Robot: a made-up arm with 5 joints.
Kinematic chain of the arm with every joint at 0, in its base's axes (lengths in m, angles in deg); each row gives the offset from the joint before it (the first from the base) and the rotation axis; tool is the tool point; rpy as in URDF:
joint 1: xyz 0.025 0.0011 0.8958 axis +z
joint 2: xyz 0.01 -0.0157 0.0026 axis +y
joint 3: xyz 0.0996 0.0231 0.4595 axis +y
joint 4: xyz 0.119 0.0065 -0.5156 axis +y
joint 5: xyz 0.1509 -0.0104 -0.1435 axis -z
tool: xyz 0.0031 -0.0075 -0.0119 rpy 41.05 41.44 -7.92
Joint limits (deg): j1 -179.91..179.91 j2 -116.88..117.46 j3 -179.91..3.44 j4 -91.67..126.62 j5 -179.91..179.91
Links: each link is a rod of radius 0.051 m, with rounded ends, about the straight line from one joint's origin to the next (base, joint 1, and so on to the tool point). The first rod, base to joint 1, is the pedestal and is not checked.
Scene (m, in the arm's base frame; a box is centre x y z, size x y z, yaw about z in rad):
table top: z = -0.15
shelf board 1: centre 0.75 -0.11 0.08 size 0.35 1 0.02 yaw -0.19
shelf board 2: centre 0.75 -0.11 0.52 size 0.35 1 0.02 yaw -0.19
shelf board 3: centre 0.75 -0.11 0.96 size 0.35 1 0.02 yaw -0.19
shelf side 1: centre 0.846 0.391 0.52 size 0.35 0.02 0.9 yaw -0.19
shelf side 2: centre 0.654 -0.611 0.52 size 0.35 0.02 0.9 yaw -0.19
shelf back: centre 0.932 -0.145 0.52 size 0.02 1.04 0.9 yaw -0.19
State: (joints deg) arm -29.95 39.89 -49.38 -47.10 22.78
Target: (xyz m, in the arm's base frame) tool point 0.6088 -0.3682 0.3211
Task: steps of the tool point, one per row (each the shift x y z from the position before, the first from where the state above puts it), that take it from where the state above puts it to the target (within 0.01 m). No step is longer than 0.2 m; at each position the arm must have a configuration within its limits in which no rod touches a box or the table.
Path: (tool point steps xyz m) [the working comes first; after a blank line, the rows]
Joints at the target: -31.93 72.95 -61.50 -33.37 22.67
Straight joint move there: touches shelf board 2.

1: -0.1094 0.0037 -0.0079
2: -0.1095 0.0212 -0.0001
3: -0.1060 0.0375 0.0082
4: 0.0193 -0.0190 -0.1314
5: -0.0065 0.0048 -0.1422
6: -0.0344 0.0307 -0.1440
7: 0.1178 -0.0340 -0.0094
8: 0.1249 -0.0126 0.0094

